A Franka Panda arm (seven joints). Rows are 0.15 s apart.
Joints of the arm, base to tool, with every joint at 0 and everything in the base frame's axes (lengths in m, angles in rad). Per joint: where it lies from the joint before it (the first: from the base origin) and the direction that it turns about. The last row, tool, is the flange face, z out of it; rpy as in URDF.
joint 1: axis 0 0 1 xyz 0 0 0.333
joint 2: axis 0 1 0 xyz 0 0 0
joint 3: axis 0 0 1 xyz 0 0 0.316
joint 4: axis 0 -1 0 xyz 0.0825 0 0
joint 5: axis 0 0 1 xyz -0.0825 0 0.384
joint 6: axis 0 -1 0 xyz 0 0 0
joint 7: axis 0 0 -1 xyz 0.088 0 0
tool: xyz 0 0 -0.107 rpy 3.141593 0 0
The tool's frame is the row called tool.
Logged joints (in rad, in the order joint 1, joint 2, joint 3, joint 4, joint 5, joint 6, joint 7), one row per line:
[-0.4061, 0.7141, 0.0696, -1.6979, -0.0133, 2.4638, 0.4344]
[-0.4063, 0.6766, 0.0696, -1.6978, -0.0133, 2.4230, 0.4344]
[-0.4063, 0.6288, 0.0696, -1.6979, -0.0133, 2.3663, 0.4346]
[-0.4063, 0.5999, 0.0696, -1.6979, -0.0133, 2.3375, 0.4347]
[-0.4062, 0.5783, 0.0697, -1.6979, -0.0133, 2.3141, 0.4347]
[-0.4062, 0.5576, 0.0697, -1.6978, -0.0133, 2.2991, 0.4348]
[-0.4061, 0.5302, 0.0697, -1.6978, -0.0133, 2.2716, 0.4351]
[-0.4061, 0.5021, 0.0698, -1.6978, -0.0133, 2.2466, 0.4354]
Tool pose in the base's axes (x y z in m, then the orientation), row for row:
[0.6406, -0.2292, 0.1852, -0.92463, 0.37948, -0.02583, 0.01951]
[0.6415, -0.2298, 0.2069, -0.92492, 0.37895, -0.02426, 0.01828]
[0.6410, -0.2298, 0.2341, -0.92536, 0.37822, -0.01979, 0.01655]
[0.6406, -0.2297, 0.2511, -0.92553, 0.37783, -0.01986, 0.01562]
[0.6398, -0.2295, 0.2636, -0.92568, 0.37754, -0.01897, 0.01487]
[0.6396, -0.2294, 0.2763, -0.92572, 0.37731, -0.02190, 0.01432]
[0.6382, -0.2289, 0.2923, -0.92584, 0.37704, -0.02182, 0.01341]
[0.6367, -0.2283, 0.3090, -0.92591, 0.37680, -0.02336, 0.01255]
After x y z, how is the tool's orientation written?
As a quaternion, x y z w.
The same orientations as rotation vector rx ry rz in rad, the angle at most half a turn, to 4 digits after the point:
[-2.8693, 1.1776, -0.0802]
[-2.8724, 1.1768, -0.0753]
[-2.8769, 1.1759, -0.0615]
[-2.8791, 1.1753, -0.0618]
[-2.8809, 1.1750, -0.0590]
[-2.8820, 1.1747, -0.0682]
[-2.8840, 1.1745, -0.0680]
[-2.8858, 1.1744, -0.0728]

